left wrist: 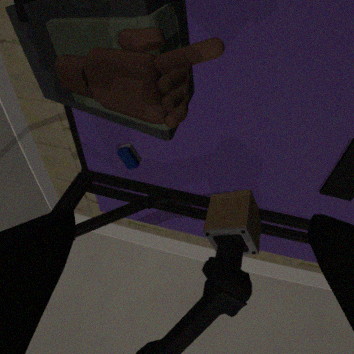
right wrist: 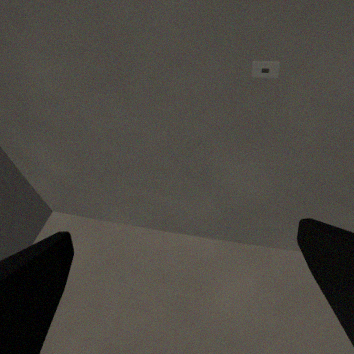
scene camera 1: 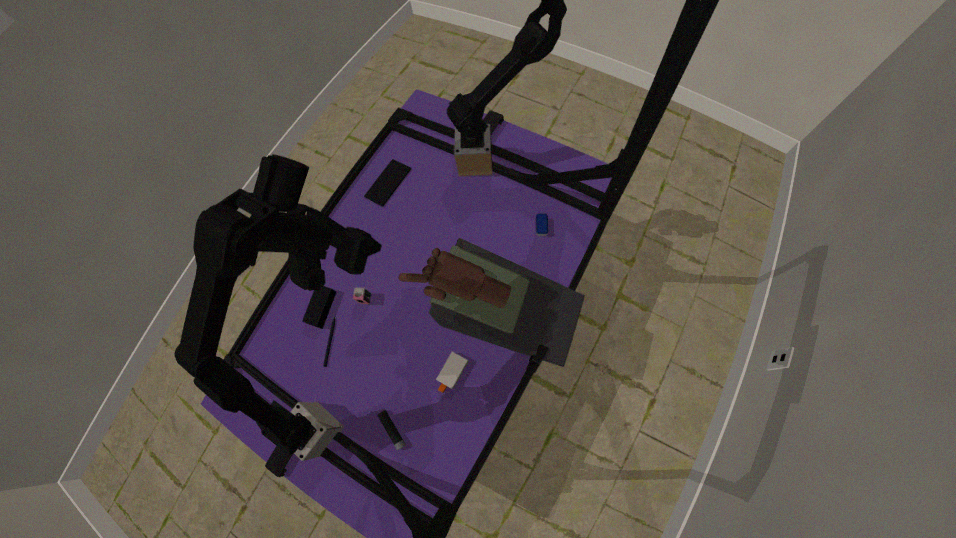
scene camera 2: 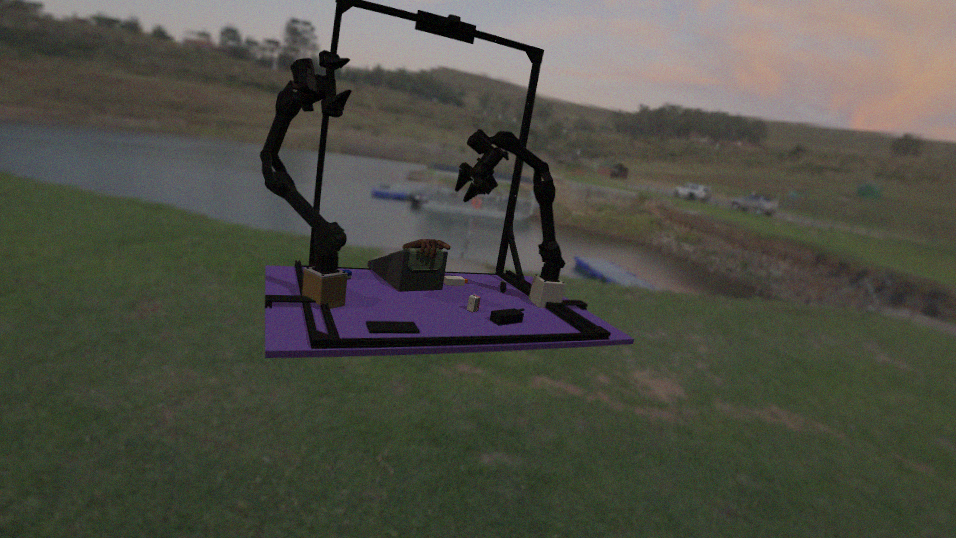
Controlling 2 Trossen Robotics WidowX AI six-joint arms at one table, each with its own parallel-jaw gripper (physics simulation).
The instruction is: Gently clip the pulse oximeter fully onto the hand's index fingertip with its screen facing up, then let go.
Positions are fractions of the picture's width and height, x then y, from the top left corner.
Note:
My left gripper (left wrist: 0.55,0.63) is open, holding nothing. My right gripper (scene camera 2: 0.37,0.14) is open, with nothing in its grasp. Further things: an index finger (left wrist: 0.59,0.14) and a dark grey plate (scene camera 1: 0.57,0.59).
My right gripper shows as well in the right wrist view (right wrist: 0.53,0.67). The dark grey plate shows as well in the left wrist view (left wrist: 0.09,0.10).

